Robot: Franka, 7 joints.
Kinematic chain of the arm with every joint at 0, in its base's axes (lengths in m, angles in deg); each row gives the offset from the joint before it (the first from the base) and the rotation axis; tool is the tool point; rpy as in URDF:
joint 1: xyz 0 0 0.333 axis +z
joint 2: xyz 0 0 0 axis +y
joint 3: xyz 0 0 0.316 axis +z
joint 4: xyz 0.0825 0 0 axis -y
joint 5: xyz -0.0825 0 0.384 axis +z
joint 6: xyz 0 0 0 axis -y
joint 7: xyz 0.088 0 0 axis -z
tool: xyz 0 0 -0.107 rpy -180 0 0
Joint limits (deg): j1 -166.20..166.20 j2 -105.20..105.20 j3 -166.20..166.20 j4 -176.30..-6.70 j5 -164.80..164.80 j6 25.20..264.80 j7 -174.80..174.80
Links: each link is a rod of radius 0.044 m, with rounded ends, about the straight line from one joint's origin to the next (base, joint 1, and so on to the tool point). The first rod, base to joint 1, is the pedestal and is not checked.
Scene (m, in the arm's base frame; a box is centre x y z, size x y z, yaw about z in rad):
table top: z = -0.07
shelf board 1: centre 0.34 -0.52 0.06 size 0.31 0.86 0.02 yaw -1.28
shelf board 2: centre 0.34 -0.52 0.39 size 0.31 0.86 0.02 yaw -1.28
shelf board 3: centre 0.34 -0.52 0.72 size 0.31 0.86 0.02 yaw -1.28
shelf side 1: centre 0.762 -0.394 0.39 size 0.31 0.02 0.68 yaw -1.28
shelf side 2: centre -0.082 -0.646 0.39 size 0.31 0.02 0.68 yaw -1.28
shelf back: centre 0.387 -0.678 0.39 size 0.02 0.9 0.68 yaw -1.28
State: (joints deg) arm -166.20 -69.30 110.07 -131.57 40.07 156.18 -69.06
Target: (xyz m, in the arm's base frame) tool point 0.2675 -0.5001 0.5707
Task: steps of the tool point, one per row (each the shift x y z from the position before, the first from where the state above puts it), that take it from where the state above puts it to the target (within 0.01 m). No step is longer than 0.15 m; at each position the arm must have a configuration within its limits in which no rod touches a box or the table.
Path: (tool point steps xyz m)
1: 0.0019 0.0644 -0.0012
2: -0.0115 0.0612 -0.0009
3: -0.0238 0.0555 0.0001
4: -0.0349 0.0473 0.0019
5: 0.0072 -0.0499 0.1157
6: 0.0068 0.0062 0.1332
7: 0.0085 0.0686 0.1225
8: 0.0524 -0.0948 -0.0081
9: 0.0273 -0.0952 -0.0057
10: 0.0030 -0.0861 0.0138

